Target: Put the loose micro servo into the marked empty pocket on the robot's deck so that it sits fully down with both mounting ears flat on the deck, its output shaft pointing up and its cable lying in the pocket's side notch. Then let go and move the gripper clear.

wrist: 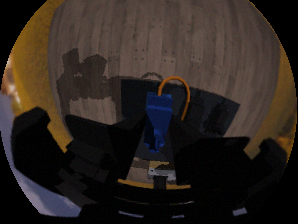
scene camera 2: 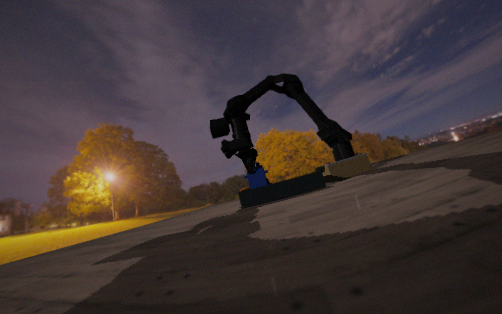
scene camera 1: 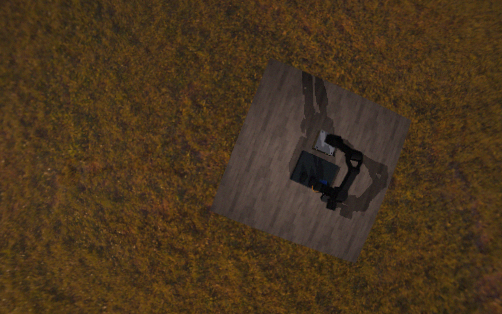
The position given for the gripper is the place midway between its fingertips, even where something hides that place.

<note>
In view: the gripper (scene camera 2: 251, 174), a blue micro servo (wrist: 159, 113) and a dark deck (scene camera 1: 313, 165).
The gripper is seen too in the wrist view (wrist: 158, 115).
</note>
